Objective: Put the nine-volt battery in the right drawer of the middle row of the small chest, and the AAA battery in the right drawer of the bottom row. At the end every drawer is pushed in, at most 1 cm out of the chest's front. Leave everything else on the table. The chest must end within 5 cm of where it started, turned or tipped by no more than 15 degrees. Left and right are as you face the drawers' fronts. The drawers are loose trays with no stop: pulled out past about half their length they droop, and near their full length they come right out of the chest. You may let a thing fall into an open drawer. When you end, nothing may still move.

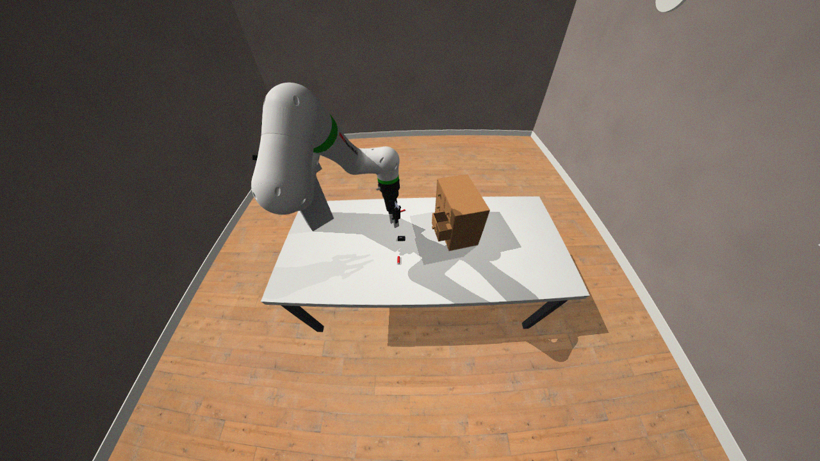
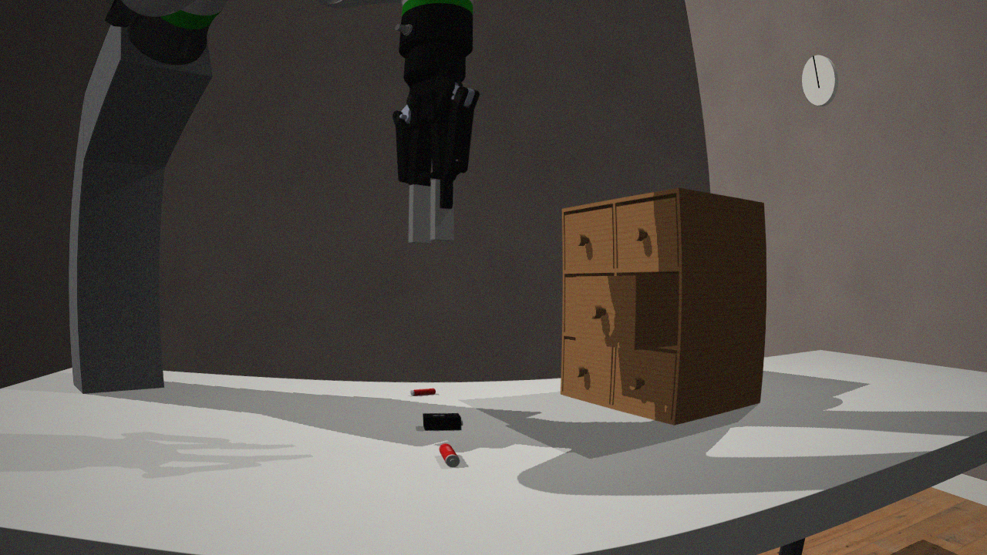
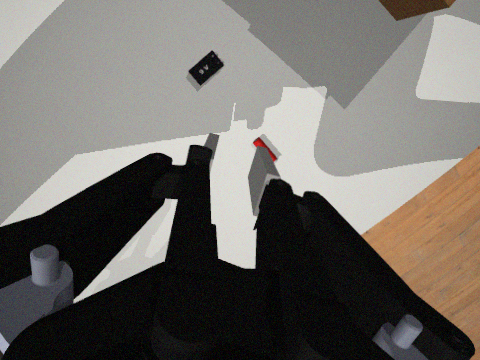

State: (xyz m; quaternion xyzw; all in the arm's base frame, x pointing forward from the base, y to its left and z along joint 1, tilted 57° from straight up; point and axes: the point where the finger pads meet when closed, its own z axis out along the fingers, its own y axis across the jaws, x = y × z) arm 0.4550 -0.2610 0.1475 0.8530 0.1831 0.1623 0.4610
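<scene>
My hand is 25 cm above the black nine-volt battery, 6 cm to the right of it and 6 cm short of it. Also, from my hand: red AAA battery 29 cm to the left, 26 cm below, 14 cm ahead.
</scene>
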